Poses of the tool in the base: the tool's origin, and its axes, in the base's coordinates. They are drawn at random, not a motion.
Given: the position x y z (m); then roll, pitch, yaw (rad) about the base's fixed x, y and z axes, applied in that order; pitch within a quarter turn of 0, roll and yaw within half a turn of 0.
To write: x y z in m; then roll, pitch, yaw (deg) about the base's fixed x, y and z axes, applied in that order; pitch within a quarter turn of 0, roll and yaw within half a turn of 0. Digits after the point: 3 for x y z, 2 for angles.
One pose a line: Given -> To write
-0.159 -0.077 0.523 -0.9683 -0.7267 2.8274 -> -0.159 -0.077 0.523 -55.48 -41.64 162.00
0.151 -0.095 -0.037 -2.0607 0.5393 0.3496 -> 0.151 -0.095 -0.037 -118.07 30.90 20.03
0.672 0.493 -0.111 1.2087 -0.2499 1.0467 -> 0.672 0.493 -0.111 69.25 -14.32 59.97
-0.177 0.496 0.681 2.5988 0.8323 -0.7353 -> -0.177 0.496 0.681 148.90 47.69 -42.13
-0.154 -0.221 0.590 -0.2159 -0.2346 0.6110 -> -0.154 -0.221 0.590 -12.37 -13.44 35.01
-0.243 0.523 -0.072 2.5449 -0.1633 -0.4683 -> -0.243 0.523 -0.072 145.81 -9.36 -26.83
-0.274 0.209 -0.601 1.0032 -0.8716 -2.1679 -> -0.274 0.209 -0.601 57.48 -49.94 -124.21
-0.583 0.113 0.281 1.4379 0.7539 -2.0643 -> -0.583 0.113 0.281 82.39 43.20 -118.28
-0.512 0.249 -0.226 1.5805 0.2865 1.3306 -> -0.512 0.249 -0.226 90.56 16.42 76.24
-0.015 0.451 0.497 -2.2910 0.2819 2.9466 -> -0.015 0.451 0.497 -131.26 16.15 168.83
